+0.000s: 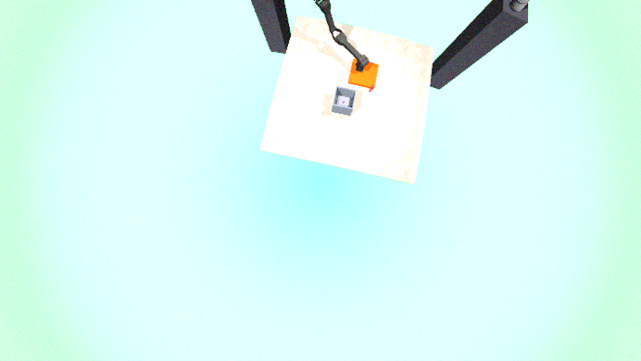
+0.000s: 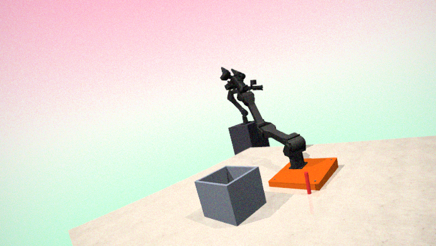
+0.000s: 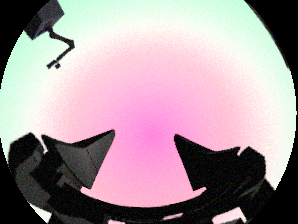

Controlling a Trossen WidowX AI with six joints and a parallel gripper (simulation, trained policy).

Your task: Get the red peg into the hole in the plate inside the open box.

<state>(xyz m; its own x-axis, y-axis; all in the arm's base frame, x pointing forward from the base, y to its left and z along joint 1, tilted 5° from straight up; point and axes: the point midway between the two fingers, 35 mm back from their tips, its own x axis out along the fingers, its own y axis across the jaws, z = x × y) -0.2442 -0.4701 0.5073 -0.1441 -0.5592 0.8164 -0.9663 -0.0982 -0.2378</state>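
The red peg is 370 mm ahead of my gripper tip, 620 mm to the left of it and 550 mm below it.
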